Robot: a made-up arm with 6 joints.
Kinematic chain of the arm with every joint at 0, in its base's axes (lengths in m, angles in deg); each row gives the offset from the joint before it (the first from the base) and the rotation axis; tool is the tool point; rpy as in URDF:
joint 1: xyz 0 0 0.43 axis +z
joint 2: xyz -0.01 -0.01 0 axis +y
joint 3: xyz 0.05 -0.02 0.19 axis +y
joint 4: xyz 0.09 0 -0.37 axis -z
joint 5: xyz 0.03 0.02 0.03 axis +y
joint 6: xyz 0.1 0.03 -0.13 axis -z
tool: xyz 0.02 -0.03 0 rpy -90 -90 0
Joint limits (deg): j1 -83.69..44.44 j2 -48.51..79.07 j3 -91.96..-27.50 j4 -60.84..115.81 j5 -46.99..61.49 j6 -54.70..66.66
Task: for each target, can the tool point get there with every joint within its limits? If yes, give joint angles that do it. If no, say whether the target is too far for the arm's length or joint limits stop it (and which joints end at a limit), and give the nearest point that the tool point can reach.
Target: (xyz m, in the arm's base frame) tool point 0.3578 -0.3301 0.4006
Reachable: yes | joints -43.48 -10.46 -44.39 -28.26 48.12 -24.03
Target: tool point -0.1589 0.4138 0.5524
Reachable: no: joint limits stop it (at a limit: joint 1, joint 3, joint 4, joint 5, joint 6) | nearest point 0.0665 0.3231 0.6164 | short by 0.251 m
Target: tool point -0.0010 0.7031 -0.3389
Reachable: no: too far | nearest point 0.1629 0.3586 -0.0317 | short by 0.490 m
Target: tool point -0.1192 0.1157 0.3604
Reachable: no: joint limits stop it (at a limit: joint 1, joint 2, joint 3, joint 4, joint 5) | nearest point -0.2214 0.0544 0.1854 | short by 0.212 m
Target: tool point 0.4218 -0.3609 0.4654
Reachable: yes | joints -36.31 5.45 -65.43 47.63 38.29 34.07
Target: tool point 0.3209 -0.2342 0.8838
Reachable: yes | joints -33.75 -25.00 -84.43 58.68 51.89 24.63
